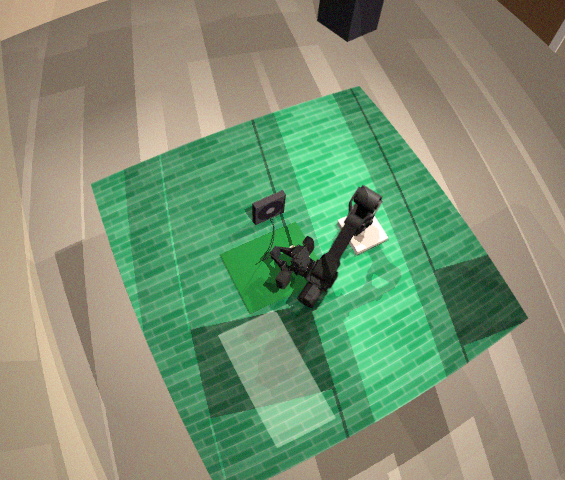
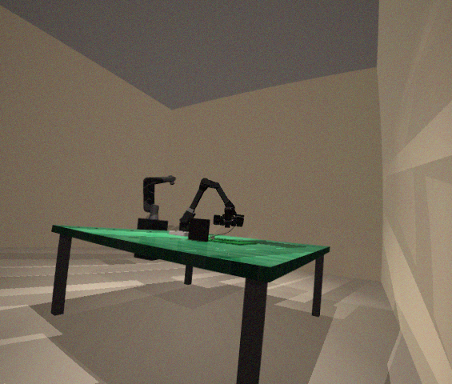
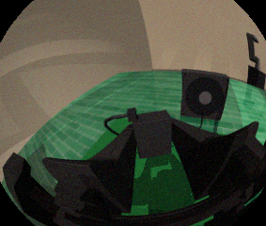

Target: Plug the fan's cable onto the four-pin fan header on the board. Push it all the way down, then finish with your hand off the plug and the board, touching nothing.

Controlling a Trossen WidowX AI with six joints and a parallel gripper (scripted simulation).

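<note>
The green board is 10 mm to the left of my gripper tip and 120 mm below it. Also, from my gripper tip: dark fan plug 10 mm to the left, 10 mm below; black fan 110 mm behind, 160 mm to the right, 50 mm below.
</note>
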